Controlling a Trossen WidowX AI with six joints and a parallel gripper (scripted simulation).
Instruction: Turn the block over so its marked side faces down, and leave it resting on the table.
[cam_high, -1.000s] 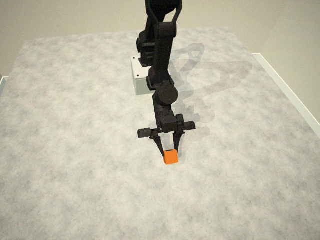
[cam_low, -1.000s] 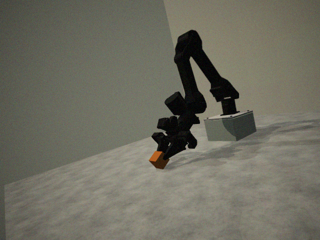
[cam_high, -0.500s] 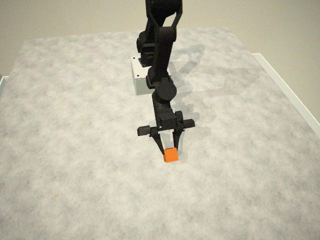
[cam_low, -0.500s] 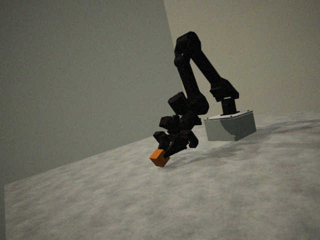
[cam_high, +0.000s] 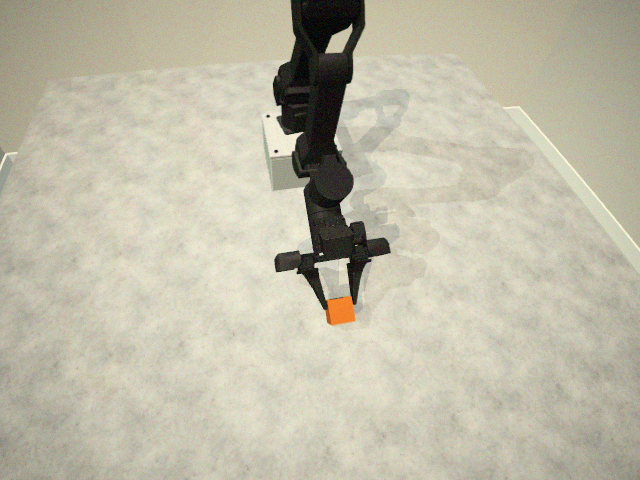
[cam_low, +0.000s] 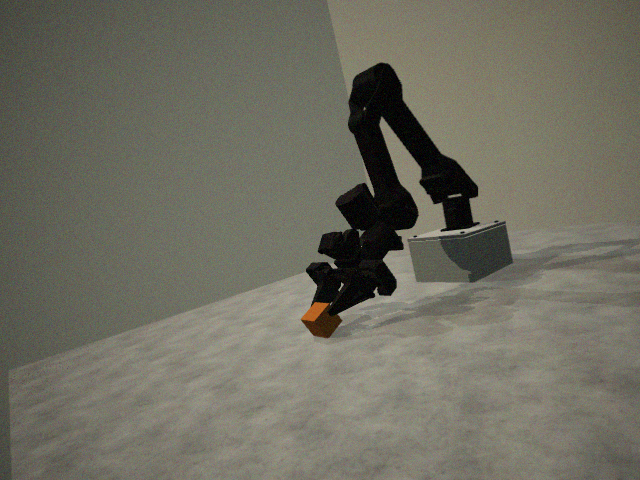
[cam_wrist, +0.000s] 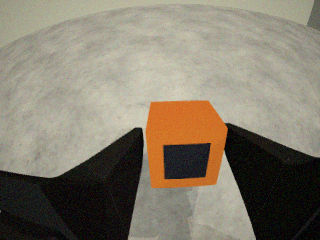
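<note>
Right now the block is 1 cm below my gripper tip and 1 cm behind it.
</note>
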